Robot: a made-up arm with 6 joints.
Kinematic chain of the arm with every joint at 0, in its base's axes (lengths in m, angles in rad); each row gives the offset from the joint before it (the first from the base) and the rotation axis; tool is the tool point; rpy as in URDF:
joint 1: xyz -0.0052 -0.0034 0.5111 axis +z
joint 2: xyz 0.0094 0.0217 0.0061 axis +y
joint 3: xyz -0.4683 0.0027 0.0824 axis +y
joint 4: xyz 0.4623 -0.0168 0.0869 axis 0.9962 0 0.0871
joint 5: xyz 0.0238 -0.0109 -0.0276 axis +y
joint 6: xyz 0.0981 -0.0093 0.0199 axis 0.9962 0 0.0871
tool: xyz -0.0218 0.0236 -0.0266 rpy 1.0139 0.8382 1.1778
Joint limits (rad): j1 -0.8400..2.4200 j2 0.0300..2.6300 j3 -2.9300..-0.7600 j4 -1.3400..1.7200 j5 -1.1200..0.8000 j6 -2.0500..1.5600
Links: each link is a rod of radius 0.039 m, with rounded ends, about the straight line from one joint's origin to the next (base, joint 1, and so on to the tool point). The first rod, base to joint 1, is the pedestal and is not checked.
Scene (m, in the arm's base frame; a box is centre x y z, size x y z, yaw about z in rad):
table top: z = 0
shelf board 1: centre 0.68 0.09 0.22 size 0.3 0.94 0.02 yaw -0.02
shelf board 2: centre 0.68 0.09 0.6 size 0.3 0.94 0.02 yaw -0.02
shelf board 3: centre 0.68 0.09 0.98 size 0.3 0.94 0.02 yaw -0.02
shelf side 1: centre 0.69 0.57 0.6 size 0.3 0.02 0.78 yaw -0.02
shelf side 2: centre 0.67 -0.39 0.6 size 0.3 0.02 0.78 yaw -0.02
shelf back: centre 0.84 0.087 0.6 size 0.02 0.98 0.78 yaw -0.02
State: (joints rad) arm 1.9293 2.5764 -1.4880 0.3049 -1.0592 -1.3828
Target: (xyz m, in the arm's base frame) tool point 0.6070 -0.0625 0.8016
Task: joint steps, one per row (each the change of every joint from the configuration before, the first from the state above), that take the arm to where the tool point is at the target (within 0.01 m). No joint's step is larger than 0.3 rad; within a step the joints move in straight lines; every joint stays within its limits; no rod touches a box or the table.
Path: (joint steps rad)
1: -0.2565 -0.2750 0.0229 0.1584 -0.0203 -0.0173
2: -0.2565 -0.2751 0.0228 0.1583 -0.0202 -0.0174
3: -0.2565 -0.2750 0.0229 0.1584 -0.0203 -0.0173
4: -0.2956 -0.0370 0.0892 -0.0948 0.0000 -0.0215
5: -0.2957 -0.0369 0.0891 -0.0947 0.0000 -0.0214
6: -0.2956 -0.0370 0.0892 -0.0947 0.0000 -0.0215
7: -0.2956 -0.0370 0.0891 -0.0947 0.0000 -0.0214

